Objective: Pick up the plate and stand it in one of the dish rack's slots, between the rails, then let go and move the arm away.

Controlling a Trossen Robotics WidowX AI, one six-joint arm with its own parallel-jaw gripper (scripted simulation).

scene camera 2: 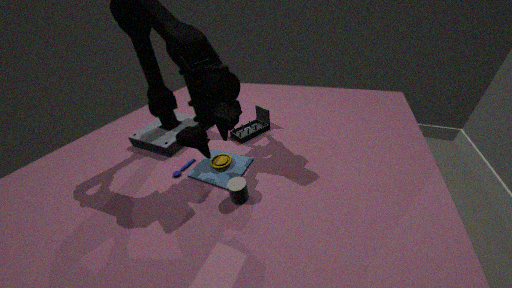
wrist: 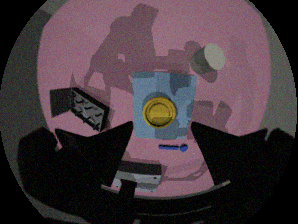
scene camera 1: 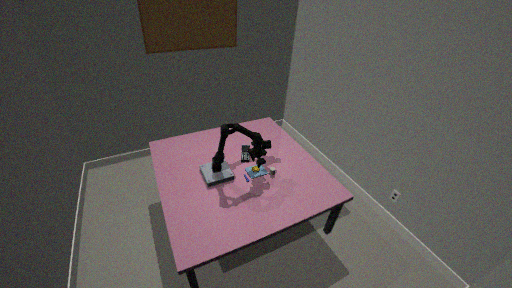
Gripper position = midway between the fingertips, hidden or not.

My gripper (scene camera 2: 217,148) is open and holds nothing. I also see a yellow plate (wrist: 159,112), a dish rack (scene camera 2: 261,124) and a blue mat (wrist: 180,89).
The dish rack also shows in the wrist view (wrist: 90,111). My gripper also shows in the wrist view (wrist: 162,125).
